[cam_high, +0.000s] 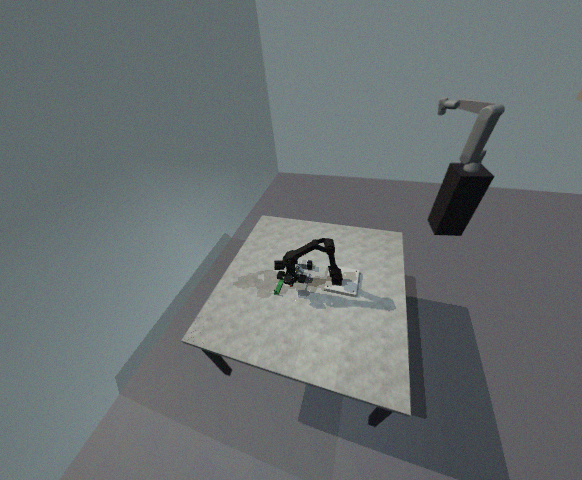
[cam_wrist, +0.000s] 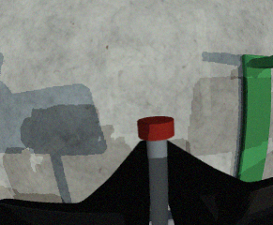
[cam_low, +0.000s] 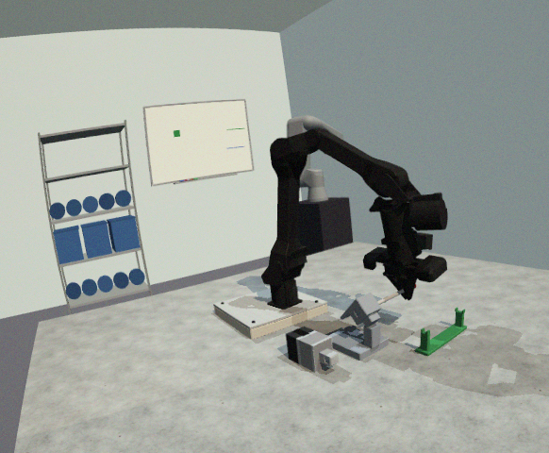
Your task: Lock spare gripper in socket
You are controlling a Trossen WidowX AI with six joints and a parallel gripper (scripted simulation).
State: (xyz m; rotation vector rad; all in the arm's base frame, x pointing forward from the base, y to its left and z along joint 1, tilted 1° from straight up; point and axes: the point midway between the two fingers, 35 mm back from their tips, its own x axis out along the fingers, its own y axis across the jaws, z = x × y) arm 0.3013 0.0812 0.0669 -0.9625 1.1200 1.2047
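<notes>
The green cradle lies 100 mm ahead of my gripper tip, 30 mm to the right of it and 40 mm below it. Round my gripper tip: grey socket 30 mm behind, 130 mm to the right, 10 mm below; spare gripper 60 mm behind, 230 mm to the right, 30 mm below.
</notes>
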